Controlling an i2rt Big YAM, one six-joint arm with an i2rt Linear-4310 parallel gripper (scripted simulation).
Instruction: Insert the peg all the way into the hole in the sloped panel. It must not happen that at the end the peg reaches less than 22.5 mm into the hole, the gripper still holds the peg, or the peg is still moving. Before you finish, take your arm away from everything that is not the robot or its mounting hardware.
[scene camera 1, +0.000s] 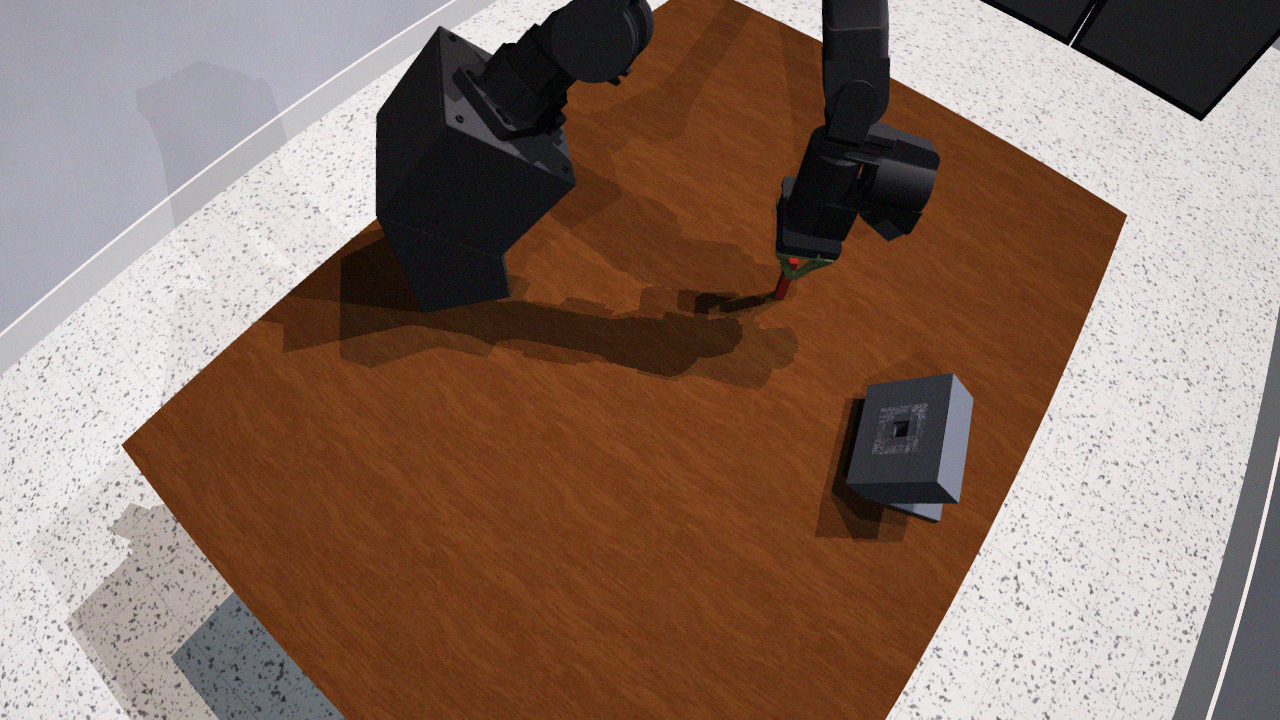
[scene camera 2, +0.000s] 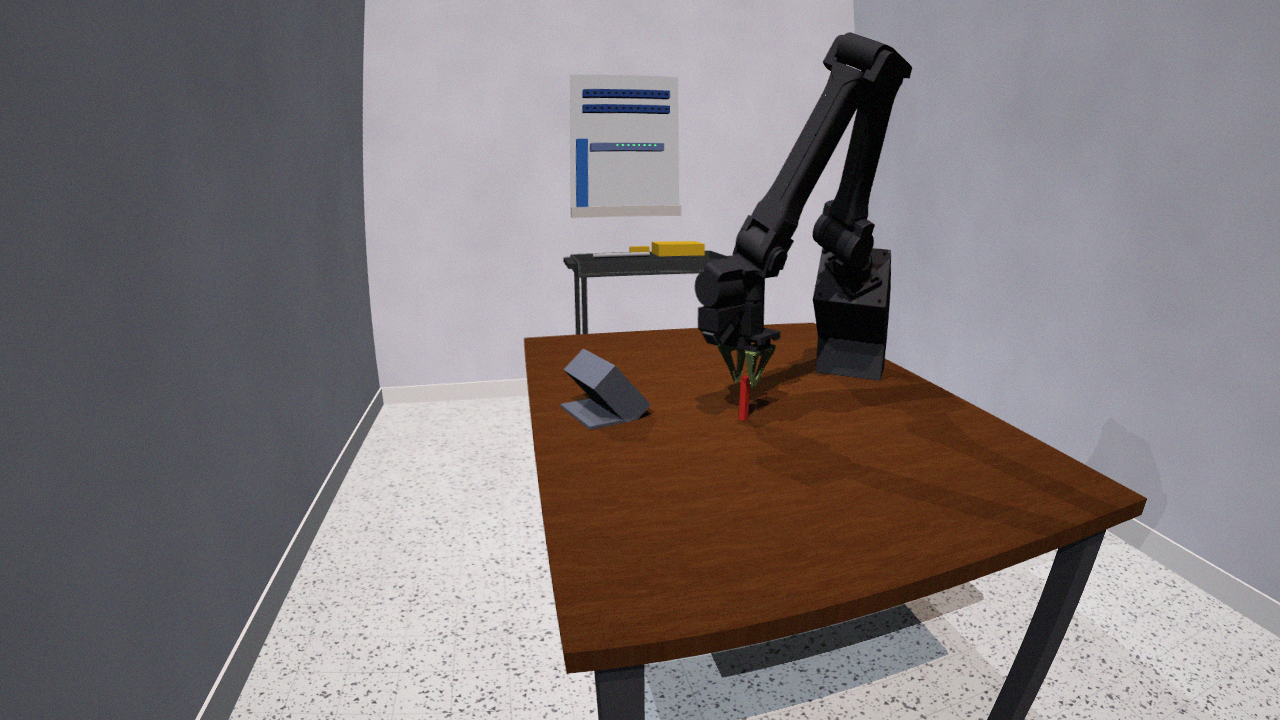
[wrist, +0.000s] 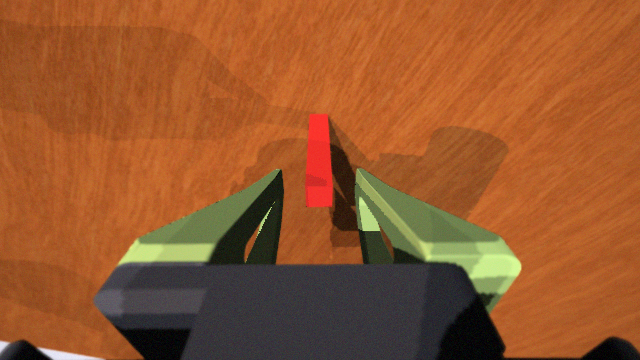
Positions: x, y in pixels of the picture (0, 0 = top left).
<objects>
my gripper: scene camera 1 790, 265; scene camera 2; wrist
same spot on my gripper: (scene camera 2: 744, 348) = (wrist: 205, 274)
</objects>
